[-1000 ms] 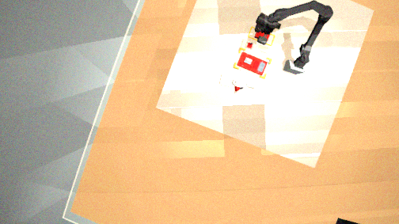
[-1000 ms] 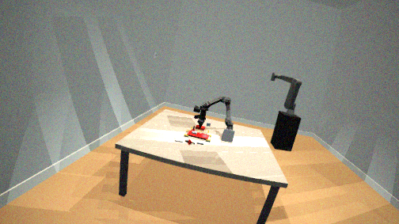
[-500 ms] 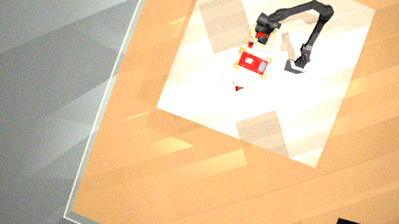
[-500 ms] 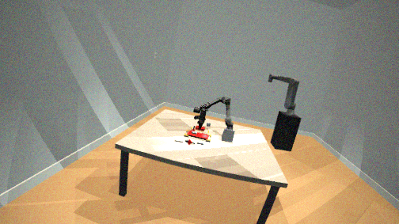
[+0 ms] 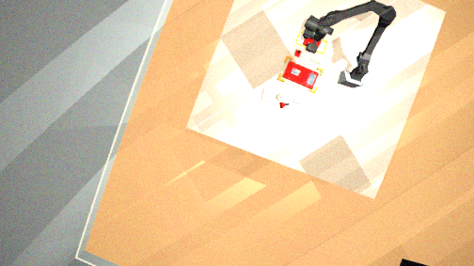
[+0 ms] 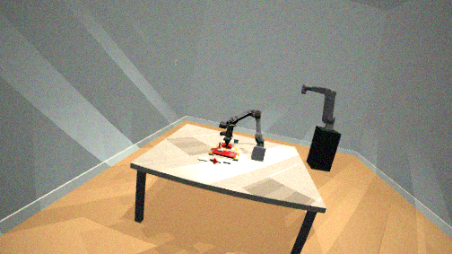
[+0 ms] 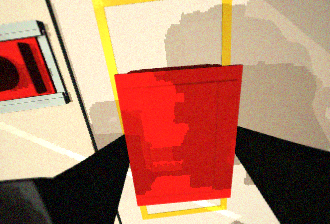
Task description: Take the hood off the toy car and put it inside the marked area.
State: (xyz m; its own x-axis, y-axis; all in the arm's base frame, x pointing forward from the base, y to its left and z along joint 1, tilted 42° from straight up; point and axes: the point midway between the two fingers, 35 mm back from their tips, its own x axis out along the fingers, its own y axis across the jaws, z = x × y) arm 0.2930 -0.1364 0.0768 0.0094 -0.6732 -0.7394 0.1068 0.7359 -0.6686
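My gripper tip is right at the red hood.
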